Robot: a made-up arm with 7 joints.
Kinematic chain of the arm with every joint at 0, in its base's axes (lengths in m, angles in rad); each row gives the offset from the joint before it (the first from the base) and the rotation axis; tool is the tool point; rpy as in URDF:
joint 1: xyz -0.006 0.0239 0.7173 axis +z
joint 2: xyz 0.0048 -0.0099 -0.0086 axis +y
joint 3: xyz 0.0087 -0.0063 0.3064 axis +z
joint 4: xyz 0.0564 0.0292 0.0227 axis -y
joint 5: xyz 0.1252 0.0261 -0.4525 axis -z
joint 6: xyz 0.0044 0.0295 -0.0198 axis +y
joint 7: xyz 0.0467 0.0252 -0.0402 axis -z
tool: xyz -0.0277 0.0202 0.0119 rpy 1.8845 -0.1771 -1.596
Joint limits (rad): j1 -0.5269..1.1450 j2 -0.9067..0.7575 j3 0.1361..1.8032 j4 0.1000..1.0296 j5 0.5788..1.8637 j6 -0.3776..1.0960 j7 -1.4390..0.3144
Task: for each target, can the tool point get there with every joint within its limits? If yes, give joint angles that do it. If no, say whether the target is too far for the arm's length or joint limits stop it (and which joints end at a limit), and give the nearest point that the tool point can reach.
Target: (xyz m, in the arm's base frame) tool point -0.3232 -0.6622 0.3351
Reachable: no: joint limits stop it (at a limit: joint 1, joint 3, joint 4, joint 5, joint 6, joint 7) | nearest point -0.2903 -0.0791 0.6026 | short by 0.642 m
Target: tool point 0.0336 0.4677 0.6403
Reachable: yes | joints 0.6398 0.0862 0.6619 0.4595 0.7839 0.3675 -0.2008
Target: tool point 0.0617 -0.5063 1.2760
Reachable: no: joint limits stop it (at a limit: joint 1, joint 3, joint 4, joint 5, joint 6, joint 7) | nearest point 0.2928 -0.0858 1.2552 | short by 0.480 m
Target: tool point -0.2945 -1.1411 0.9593
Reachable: no: too far | nearest point -0.3004 -0.1015 0.7147 | short by 1.068 m
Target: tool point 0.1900 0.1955 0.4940
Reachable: yes | joints -0.3942 0.4939 0.7393 0.1839 1.6461 0.7993 -1.1511
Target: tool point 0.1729 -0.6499 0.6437
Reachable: no: joint limits stop it (at a limit: joint 1, joint 3, joint 5, joint 6, joint 7) | nearest point 0.3621 -0.1545 0.6551 | short by 0.530 m
